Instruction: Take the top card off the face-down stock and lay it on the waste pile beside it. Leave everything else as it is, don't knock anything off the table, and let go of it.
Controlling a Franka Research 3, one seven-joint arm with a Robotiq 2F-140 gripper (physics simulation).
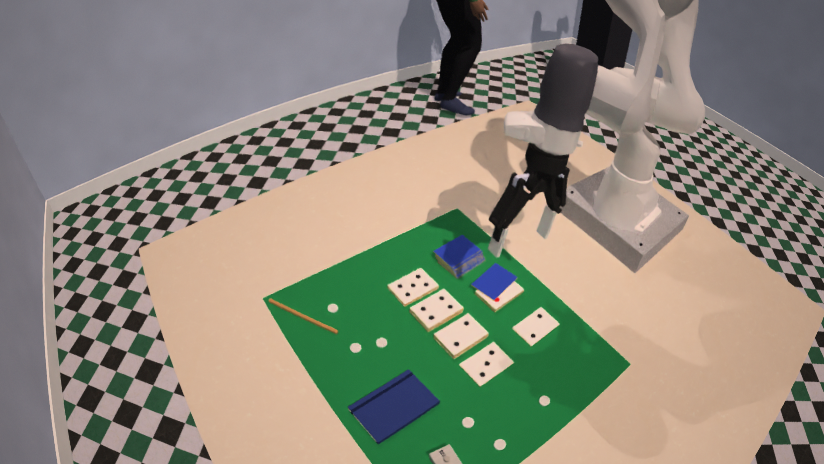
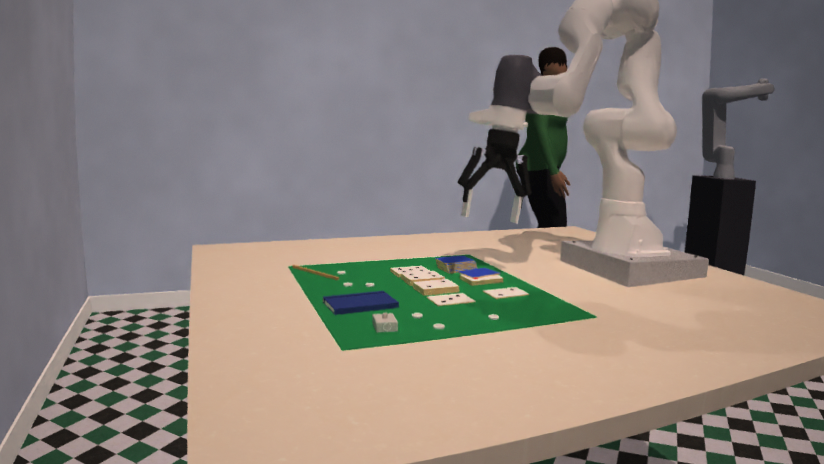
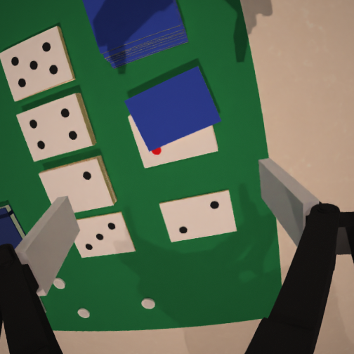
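Observation:
The face-down stock (image 1: 458, 253) (image 2: 456, 262) (image 3: 137, 27) is a blue-backed stack near the mat's back corner, its side layers slightly uneven. Beside it lies the waste pile (image 1: 506, 298) (image 2: 487, 280) (image 3: 187, 150), white with a red dot showing. One blue card (image 1: 494, 281) (image 2: 480, 272) (image 3: 173, 108) lies face down on the waste pile, turned slightly and offset toward the stock, leaving a white strip and part of the red dot uncovered. My gripper (image 1: 522, 235) (image 2: 490, 213) (image 3: 164, 196) is wide open and empty, raised above the table, apart from the cards.
Several face-up white cards and piles (image 1: 436, 309) (image 2: 435, 285) (image 3: 56, 126) lie beside the stock. A two-dot card (image 1: 536, 326) (image 2: 505, 292) (image 3: 198, 216) lies near the waste pile. A navy book (image 1: 394, 405) (image 2: 360, 302), an orange stick (image 1: 302, 315) (image 2: 314, 272) and small white discs share the green mat (image 1: 311, 357) (image 2: 351, 337).

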